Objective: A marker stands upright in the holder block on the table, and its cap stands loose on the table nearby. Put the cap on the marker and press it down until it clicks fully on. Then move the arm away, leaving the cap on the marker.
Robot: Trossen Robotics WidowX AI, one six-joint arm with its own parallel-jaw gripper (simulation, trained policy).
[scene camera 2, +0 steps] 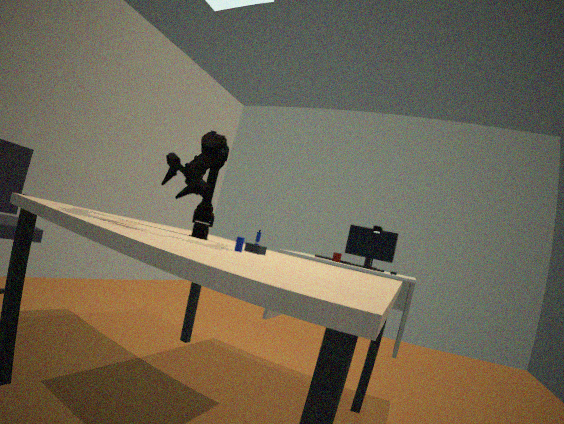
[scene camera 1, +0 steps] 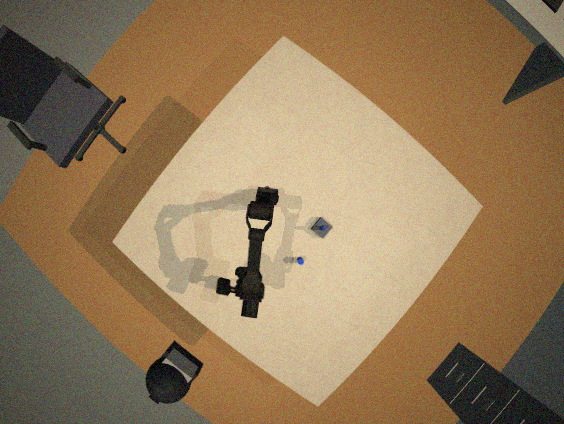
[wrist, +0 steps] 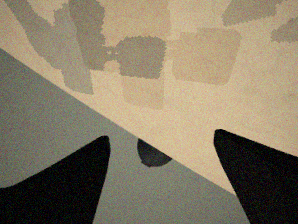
I see my gripper (scene camera 2: 168, 191).
My gripper shows as well in the wrist view (wrist: 162, 139).
